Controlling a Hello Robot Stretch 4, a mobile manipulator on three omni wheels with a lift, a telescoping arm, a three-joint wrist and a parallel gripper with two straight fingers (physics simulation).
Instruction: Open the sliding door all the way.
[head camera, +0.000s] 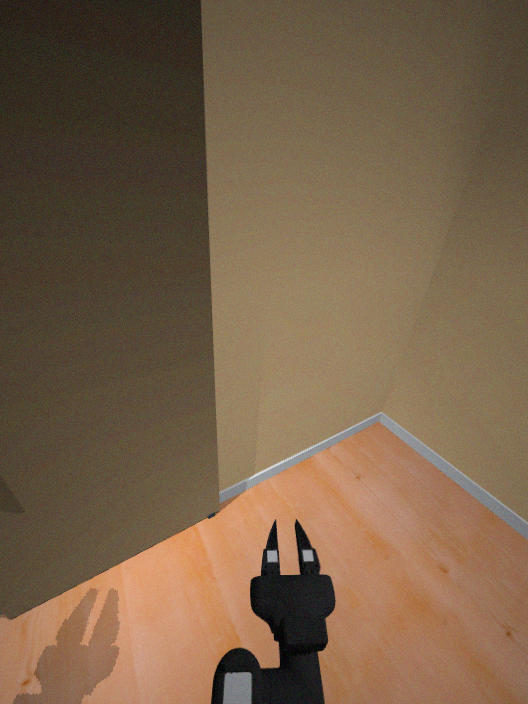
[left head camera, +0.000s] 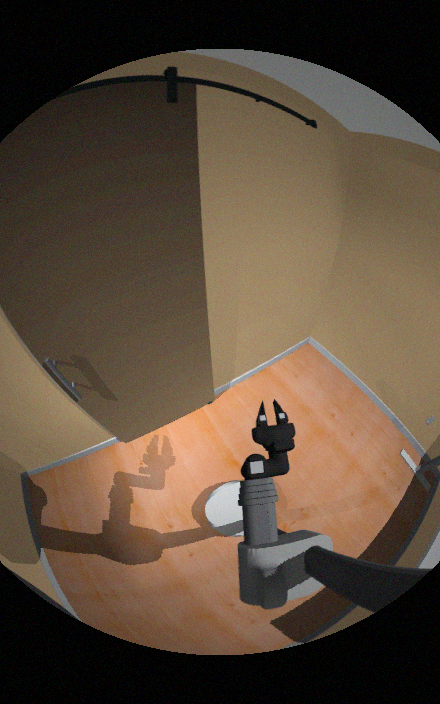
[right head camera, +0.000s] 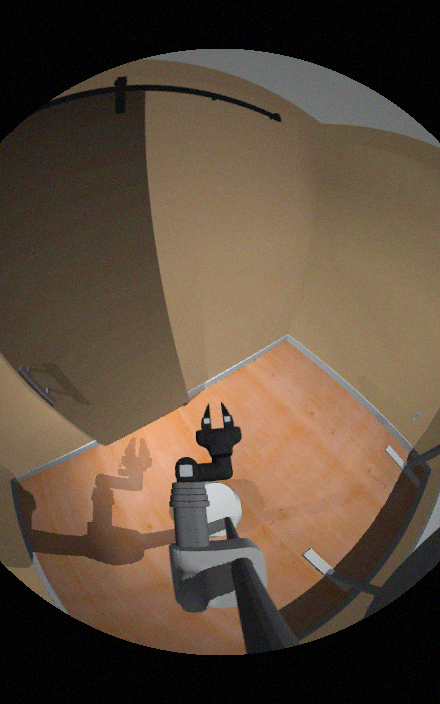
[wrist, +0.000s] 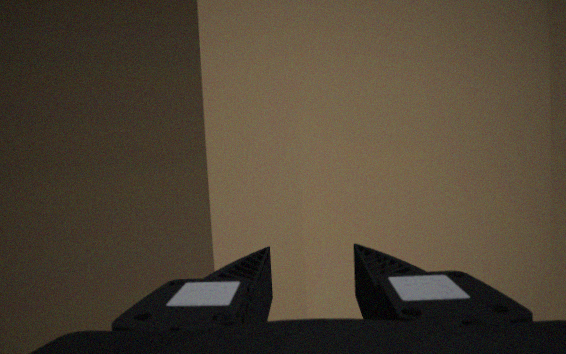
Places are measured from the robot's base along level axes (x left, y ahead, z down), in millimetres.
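Pixels of known places: gripper, fingertip midpoint: (head camera: 285, 522) (left head camera: 267, 401) (right head camera: 214, 403) (wrist: 312, 270); robot's base, link origin: (left head camera: 235, 507) (right head camera: 211, 508).
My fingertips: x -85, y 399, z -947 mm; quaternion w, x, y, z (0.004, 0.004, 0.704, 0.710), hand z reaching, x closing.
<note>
For each thing: its top centre in the pictures, then the offset to it from my fingertips. "spot": a spot on its surface instead.
- black rail, surface spot: (right head camera: 181, 91) (left head camera: 229, 89) spot: dx +77, dy +652, dz -1189 mm
- grey bar handle, surface spot: (left head camera: 62, 379) (right head camera: 36, 385) spot: dx +899, dy +87, dz -13 mm
The dark brown sliding door (head camera: 107, 284) (left head camera: 114, 233) (right head camera: 77, 233) (wrist: 95, 150) fills the left side of the views and hangs from a black rail (left head camera: 228, 87) (right head camera: 181, 91). The rail runs on to the right past the door's right edge, along the bare wall. The grey bar handle (left head camera: 62, 379) (right head camera: 37, 385) is near the door's left edge, low at the left; it does not show in the head or wrist view. My gripper (head camera: 285, 520) (left head camera: 268, 400) (right head camera: 215, 403) (wrist: 312, 270) is open and empty, in front of the wall to the right of the door's right edge, apart from door and handle.
A tan wall (head camera: 341, 227) (left head camera: 269, 233) (right head camera: 233, 233) continues right of the door to a room corner, where another wall (left head camera: 394, 290) meets it. Grey baseboards (head camera: 454, 471) (left head camera: 358, 381) edge the wooden floor. My arm's shadow (left head camera: 134, 539) (right head camera: 114, 539) falls at the lower left.
</note>
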